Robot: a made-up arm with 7 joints.
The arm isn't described. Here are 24 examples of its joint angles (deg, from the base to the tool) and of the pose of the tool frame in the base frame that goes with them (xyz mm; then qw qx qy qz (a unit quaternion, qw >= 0)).
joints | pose
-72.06 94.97 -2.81 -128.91 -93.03 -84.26 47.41 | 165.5 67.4 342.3 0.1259 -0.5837 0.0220 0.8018
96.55 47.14 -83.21 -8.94 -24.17 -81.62 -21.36 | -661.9 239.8 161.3 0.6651 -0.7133 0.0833 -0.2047
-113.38 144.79 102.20 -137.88 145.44 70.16 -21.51 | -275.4 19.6 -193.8 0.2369 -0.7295 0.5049 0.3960
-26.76 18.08 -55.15 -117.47 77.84 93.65 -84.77 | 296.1 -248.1 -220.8 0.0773 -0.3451 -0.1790 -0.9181
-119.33 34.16 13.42 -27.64 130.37 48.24 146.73 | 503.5 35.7 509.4 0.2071 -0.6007 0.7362 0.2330
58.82 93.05 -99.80 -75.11 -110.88 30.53 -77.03 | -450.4 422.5 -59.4 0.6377 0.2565 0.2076 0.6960
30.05 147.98 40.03 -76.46 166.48 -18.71 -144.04 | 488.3 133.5 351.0 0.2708 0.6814 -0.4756 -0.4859
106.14 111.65 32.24 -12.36 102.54 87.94 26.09 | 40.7 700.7 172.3 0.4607 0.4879 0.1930 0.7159
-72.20 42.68 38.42 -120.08 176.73 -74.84 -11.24 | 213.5 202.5 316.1 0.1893 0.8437 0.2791 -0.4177
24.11 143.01 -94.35 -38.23 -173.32 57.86 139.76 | 57.9 582.9 393.8 0.3908 0.0001 0.4381 -0.8095
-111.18 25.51 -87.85 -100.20 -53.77 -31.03 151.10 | 358.6 -383.0 25.0 0.5158 -0.2762 -0.2171 -0.7814
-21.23 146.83 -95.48 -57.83 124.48 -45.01 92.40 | -66.7 589.2 309.9 0.3086 0.0818 -0.8732 0.3681
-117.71 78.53 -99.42 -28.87 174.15 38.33 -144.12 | 462.1 402.1 370.9 0.4095 0.4644 -0.6196 -0.4823
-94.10 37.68 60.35 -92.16 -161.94 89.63 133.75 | 267.6 343.8 349.7 0.6277 -0.3803 0.4026 -0.5471
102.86 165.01 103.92 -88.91 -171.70 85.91 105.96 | 566.9 -47.9 -54.1 0.5501 -0.1122 0.7339 0.3823
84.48 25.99 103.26 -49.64 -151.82 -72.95 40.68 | -600.4 311.5 119.5 0.8918 0.0169 0.4476 -0.0645
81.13 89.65 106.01 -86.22 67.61 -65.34 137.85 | 173.2 460.7 309.9 0.2710 -0.7503 -0.5912 -0.1187
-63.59 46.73 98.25 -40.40 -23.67 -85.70 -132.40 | 422.6 558.3 -59.9 0.1786 0.9202 0.1720 0.3029
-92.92 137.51 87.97 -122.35 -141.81 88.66 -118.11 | -418.6 37.5 4.3 0.5101 -0.3648 -0.1151 0.7704
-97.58 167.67 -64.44 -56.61 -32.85 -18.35 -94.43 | -372.2 491.2 267.8 0.1930 0.5654 0.6872 -0.4133
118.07 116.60 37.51 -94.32 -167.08 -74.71 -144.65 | 101.8 476.4 -255.2 0.6878 0.6187 0.2790 -0.2575
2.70 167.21 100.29 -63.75 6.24 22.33 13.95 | -28.5 -194.2 623.9 0.1404 -0.4969 0.8318 0.2036
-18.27 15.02 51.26 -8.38 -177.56 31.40 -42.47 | 256.3 209.2 -641.8 0.0681 0.3903 0.3443 -0.8512
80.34 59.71 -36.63 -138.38 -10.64 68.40 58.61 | -182.9 51.9 -275.2 0.9717 0.1262 0.1798 0.0867
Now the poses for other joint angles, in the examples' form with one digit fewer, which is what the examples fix.
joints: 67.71 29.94 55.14 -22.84 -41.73 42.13 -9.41
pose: -597 331 -230 0.624 0.303 0.710 0.119
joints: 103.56 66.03 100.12 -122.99 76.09 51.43 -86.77
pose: 107 364 173 0.628 0.446 0.056 -0.636
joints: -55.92 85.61 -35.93 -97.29 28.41 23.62 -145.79
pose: 475 210 138 0.220 -0.723 -0.154 0.637
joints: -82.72 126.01 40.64 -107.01 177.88 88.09 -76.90
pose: -287 106 389 0.018 -0.256 0.421 0.870
